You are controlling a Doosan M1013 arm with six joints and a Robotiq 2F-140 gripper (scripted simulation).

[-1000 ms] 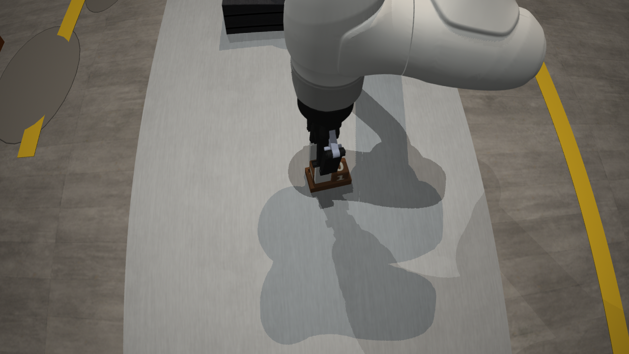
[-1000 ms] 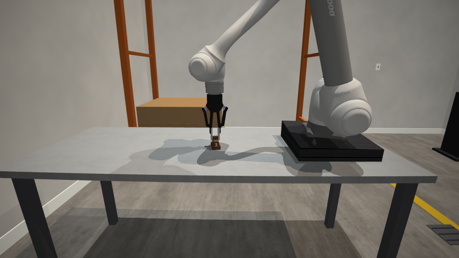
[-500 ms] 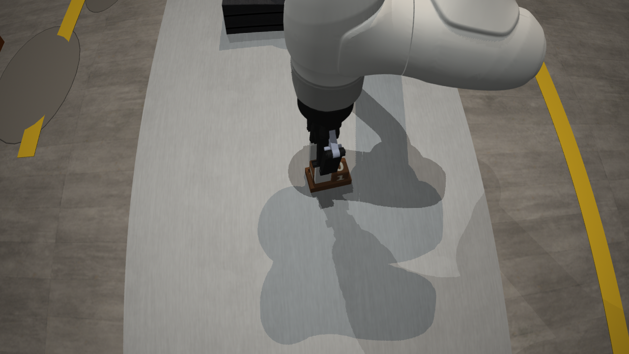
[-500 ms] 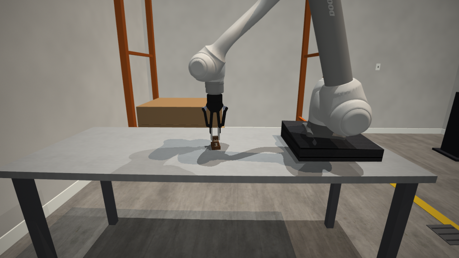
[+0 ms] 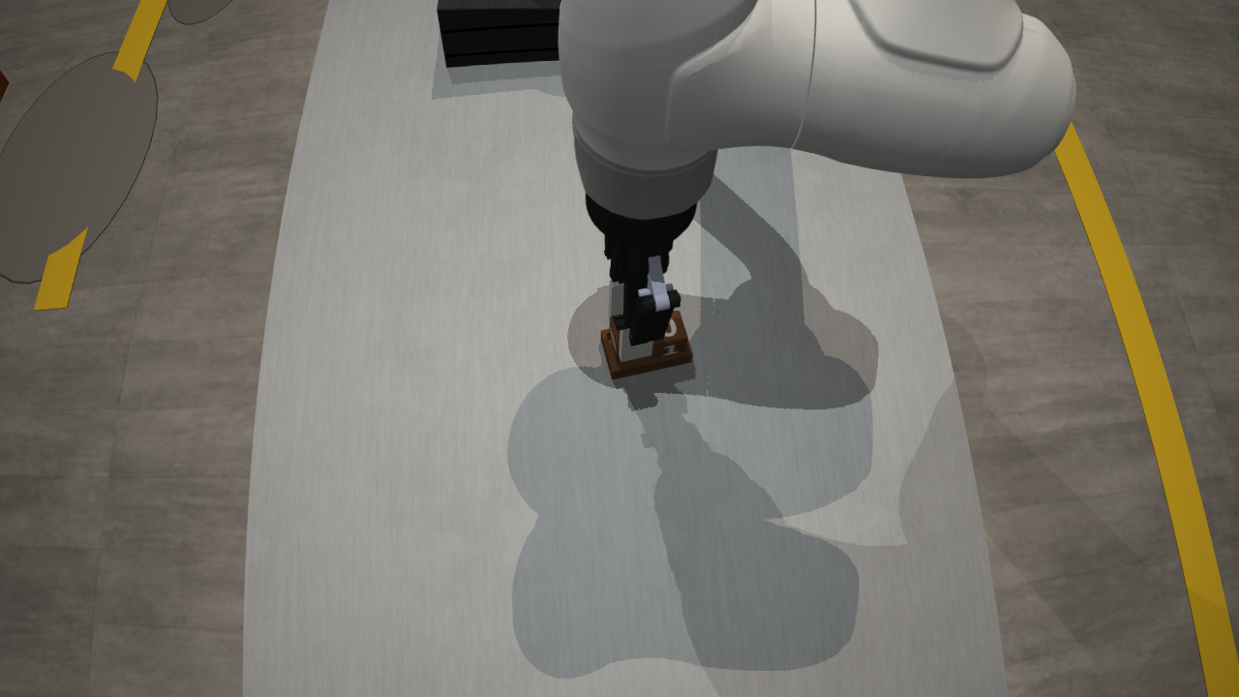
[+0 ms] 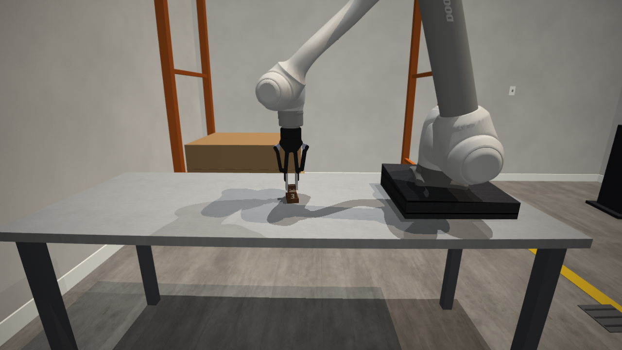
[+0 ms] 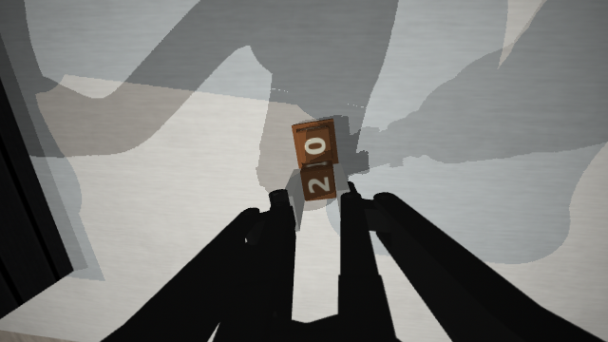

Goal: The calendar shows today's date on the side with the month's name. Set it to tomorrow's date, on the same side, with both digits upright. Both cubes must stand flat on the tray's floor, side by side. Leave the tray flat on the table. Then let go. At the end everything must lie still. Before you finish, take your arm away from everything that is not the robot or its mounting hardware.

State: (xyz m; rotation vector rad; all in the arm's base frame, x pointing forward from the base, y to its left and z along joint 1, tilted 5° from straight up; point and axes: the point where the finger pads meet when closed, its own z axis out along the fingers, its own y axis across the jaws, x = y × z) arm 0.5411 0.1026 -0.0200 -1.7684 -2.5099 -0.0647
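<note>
Right now my hand is 6 cm above the brown calendar tray, 2 cm to the right of it and 1 cm past it.
</note>
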